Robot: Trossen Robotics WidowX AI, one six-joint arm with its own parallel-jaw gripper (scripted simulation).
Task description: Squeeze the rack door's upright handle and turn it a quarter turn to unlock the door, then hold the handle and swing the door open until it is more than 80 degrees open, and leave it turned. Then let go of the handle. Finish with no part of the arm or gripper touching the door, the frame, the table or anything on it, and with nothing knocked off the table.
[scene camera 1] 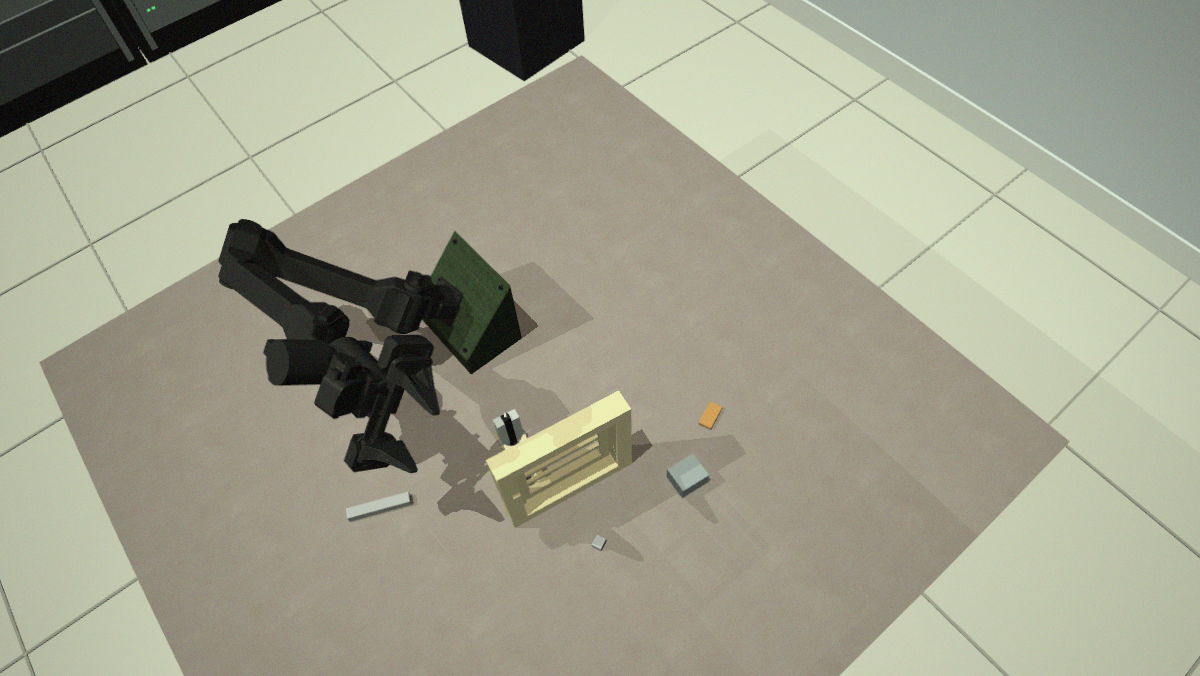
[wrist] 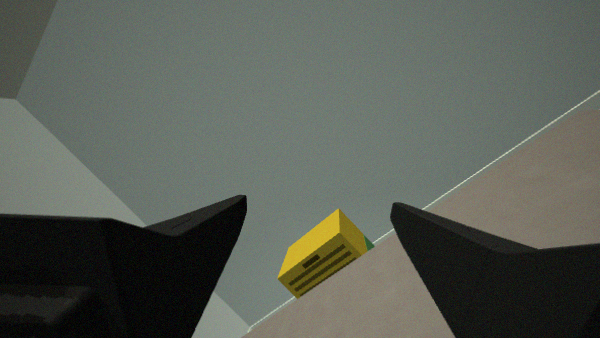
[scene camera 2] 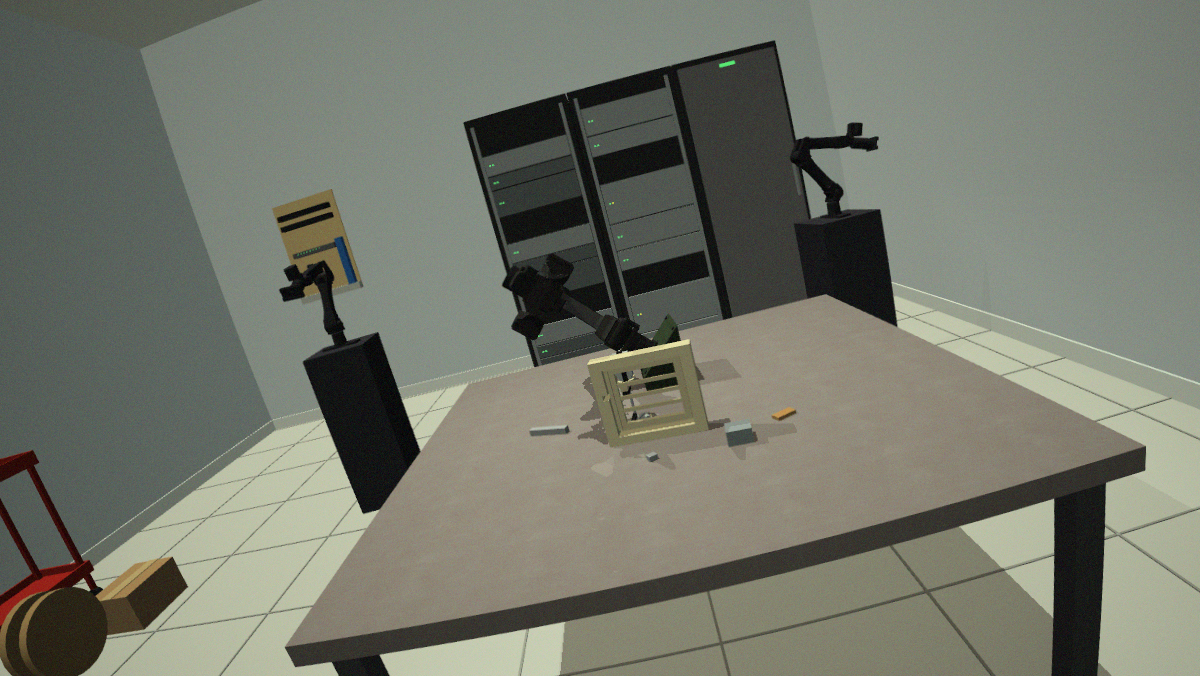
My gripper [scene camera 1: 425, 443] is open, holding nothing. I also see a grey bar [scene camera 1: 364, 510] and a grey block [scene camera 1: 688, 475].
My gripper also shows in the wrist view [wrist: 319, 206] and in scene camera 2 [scene camera 2: 540, 296].
